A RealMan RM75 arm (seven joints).
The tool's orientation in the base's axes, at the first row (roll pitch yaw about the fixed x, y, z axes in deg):
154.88, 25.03, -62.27
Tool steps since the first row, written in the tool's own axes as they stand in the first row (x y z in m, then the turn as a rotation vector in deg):
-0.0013, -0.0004, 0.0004, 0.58, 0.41, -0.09
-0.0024, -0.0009, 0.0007, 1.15, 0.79, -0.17
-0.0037, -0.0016, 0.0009, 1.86, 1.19, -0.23
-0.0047, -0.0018, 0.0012, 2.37, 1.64, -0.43
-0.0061, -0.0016, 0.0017, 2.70, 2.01, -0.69
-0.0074, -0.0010, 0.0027, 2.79, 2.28, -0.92
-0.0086, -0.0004, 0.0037, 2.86, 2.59, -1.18
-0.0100, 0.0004, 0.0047, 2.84, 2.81, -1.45
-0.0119, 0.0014, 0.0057, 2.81, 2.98, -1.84
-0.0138, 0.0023, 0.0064, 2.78, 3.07, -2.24
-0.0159, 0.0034, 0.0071, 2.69, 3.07, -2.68
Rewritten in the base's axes. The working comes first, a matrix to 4 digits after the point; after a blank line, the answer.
The tool's axes in the first row as the columns of a matrix, in the base's axes (used below as rounded here):
0.4216, -0.7179, -0.5540
-0.8020, -0.5803, 0.1416
-0.4231, 0.3846, -0.8204

-0.0005, 0.0013, 0.0001, 0.00, -0.72, -0.01
-0.0008, 0.0025, 0.0001, 0.01, -1.40, -0.04
-0.0009, 0.0040, 0.0002, 0.06, -2.21, -0.14
-0.0014, 0.0050, 0.0003, 0.06, -2.91, -0.02
-0.0024, 0.0061, 0.0006, 0.08, -3.43, 0.20
-0.0039, 0.0069, 0.0005, 0.05, -3.69, 0.45
-0.0054, 0.0077, 0.0004, 0.00, -3.96, 0.75
-0.0071, 0.0085, 0.0005, -0.02, -4.11, 1.07
-0.0092, 0.0095, 0.0009, 0.06, -4.24, 1.47
-0.0110, 0.0106, 0.0015, 0.21, -4.33, 1.84
-0.0131, 0.0118, 0.0022, 0.41, -4.32, 2.24

